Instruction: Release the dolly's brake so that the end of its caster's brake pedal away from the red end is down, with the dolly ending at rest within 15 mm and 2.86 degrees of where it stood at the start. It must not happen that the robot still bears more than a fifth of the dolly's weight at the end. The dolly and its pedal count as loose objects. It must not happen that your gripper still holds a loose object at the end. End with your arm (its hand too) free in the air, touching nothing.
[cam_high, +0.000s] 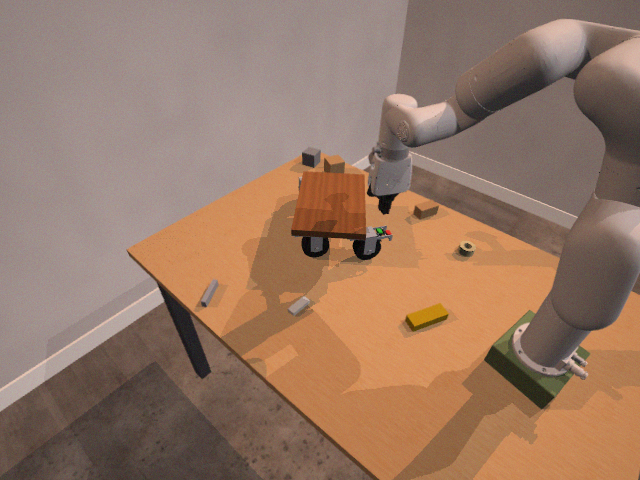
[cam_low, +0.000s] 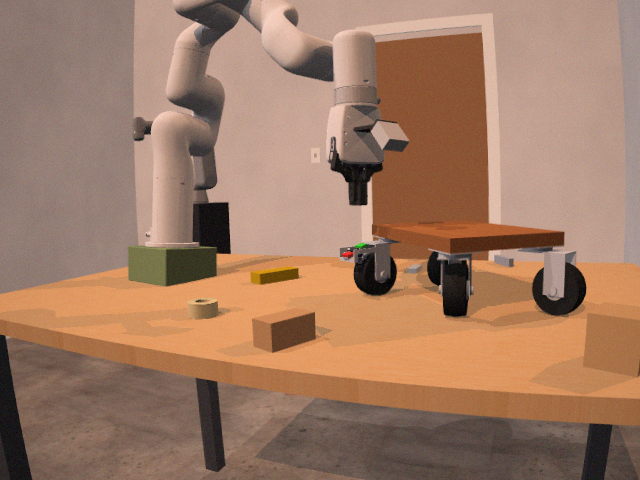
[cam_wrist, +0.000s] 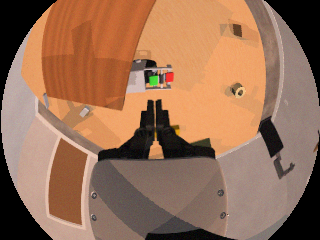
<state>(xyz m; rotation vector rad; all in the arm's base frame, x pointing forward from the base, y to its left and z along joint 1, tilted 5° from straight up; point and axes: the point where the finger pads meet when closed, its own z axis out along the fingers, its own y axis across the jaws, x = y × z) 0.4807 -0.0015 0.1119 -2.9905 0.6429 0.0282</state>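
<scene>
Now: hand 1 cm to the left of the brake pedal and 10 cm above it. Also, from my hand: brown block 4 cm ahead, 28 cm to the right, 16 cm below; tape roll 16 cm behind, 23 cm to the right, 17 cm below; yellow block 24 cm behind, 7 cm to the left, 17 cm below.
</scene>
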